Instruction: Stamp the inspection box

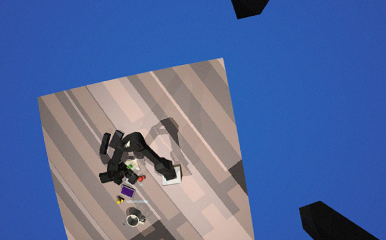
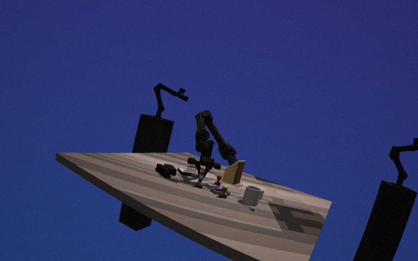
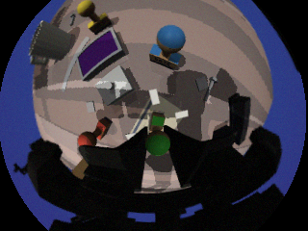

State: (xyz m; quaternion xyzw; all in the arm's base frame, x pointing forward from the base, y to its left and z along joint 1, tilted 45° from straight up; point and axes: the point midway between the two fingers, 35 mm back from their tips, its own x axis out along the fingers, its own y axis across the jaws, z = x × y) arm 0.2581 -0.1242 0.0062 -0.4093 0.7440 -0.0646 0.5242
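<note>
My gripper tip is right at the green-knobbed stamp. Round my gripper tip: pale card: 1 cm behind, 1 cm to the right, 3 cm below; then red-knobbed stamp: 6 cm behind, 8 cm to the left, 1 cm below; then blue-knobbed stamp: 10 cm ahead, 4 cm to the left, 1 cm below.
</note>
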